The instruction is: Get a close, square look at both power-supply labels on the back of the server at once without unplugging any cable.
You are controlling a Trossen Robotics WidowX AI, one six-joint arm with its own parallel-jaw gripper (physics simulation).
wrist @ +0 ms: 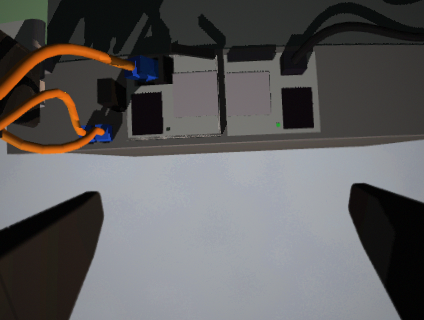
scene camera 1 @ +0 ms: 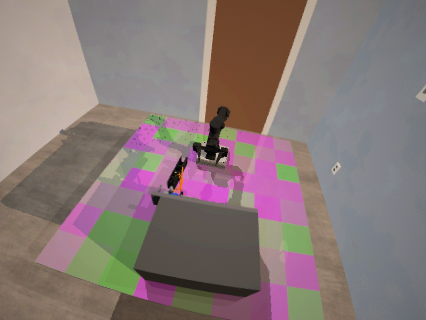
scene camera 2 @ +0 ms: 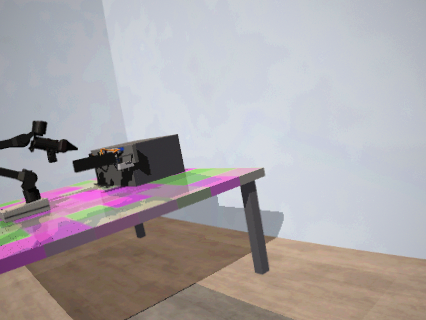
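Pixels of known places: gripper, fingertip midpoint: (wrist: 227, 201) (scene camera 1: 207, 163) (scene camera 2: 74, 149); arm's base at its link origin: (scene camera 1: 210, 156) (scene camera 2: 33, 200).
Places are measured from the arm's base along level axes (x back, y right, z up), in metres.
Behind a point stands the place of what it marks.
The dark server (scene camera 1: 200, 240) @(x -0.631, y -0.073, z 0.159 m) (scene camera 2: 160, 160) @(x -0.639, y 0.136, z 0.045 m) stands on the table. In the wrist view its back panel (wrist: 370, 90) @(x -0.444, y -0.167, z 0.115 m) crosses the upper part, upside down. Both pale, blank-looking labels show whole near the middle, side by side and nearly square-on: the left label (wrist: 195, 95) @(x -0.444, y -0.002, z 0.116 m) and the right label (wrist: 248, 93) @(x -0.451, y -0.051, z 0.114 m). A dark divider stands between them. A black plug (wrist: 294, 60) @(x -0.424, y -0.088, z 0.092 m) with a black cable sits in the right supply, beside its label. A green light (wrist: 278, 125) @(x -0.449, y -0.077, z 0.145 m) shows there. My gripper (scene camera 1: 209, 161) @(x -0.258, y -0.015, z 0.189 m) (scene camera 2: 76, 148) @(x -0.258, y -0.015, z 0.189 m) (wrist: 227, 201) @(x -0.258, y -0.015, z 0.189 m) is open and empty, apart from the server, facing its back.
Orange cables (scene camera 1: 181, 181) @(x -0.345, y 0.095, z 0.111 m) (scene camera 2: 107, 151) (wrist: 65, 49) @(x -0.368, y 0.085, z 0.093 m) with blue connectors (wrist: 143, 69) @(x -0.428, y 0.041, z 0.094 m) run at the left of the wrist view. A black arm-like bar (scene camera 1: 176, 173) @(x -0.334, y 0.124, z 0.152 m) (scene camera 2: 90, 163) @(x -0.264, y 0.149, z 0.115 m) juts from the server's back beside them. A checkered mat (scene camera 1: 120, 235) @(x -0.636, y 0.320, z -0.048 m) covers the table.
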